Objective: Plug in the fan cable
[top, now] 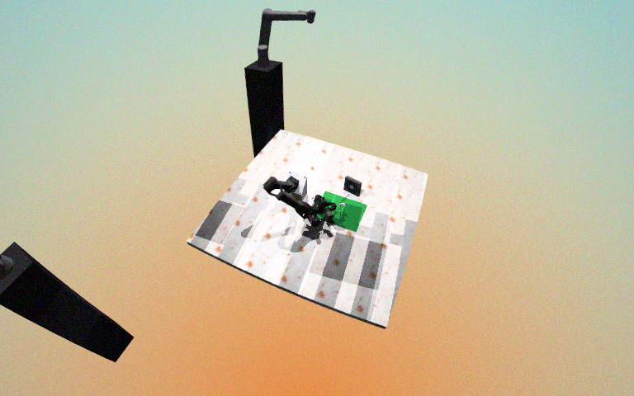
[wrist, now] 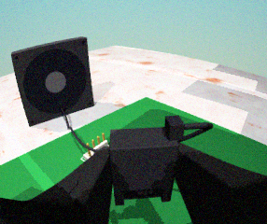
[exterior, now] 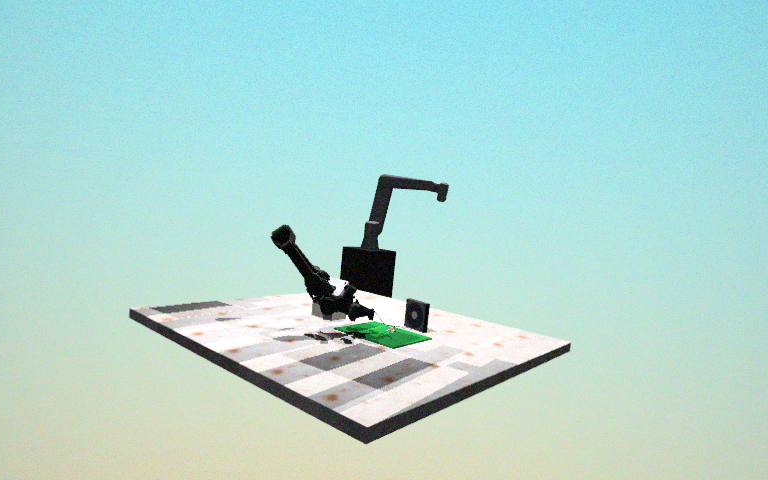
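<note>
The green board lies 10 cm below my gripper tip, 4 cm to the left of it and 3 cm ahead of it. Also, from my gripper tip: dark fan plug (1 cm below); black fan (22 cm to the left, 4 cm ahead, 2 cm below).
</note>
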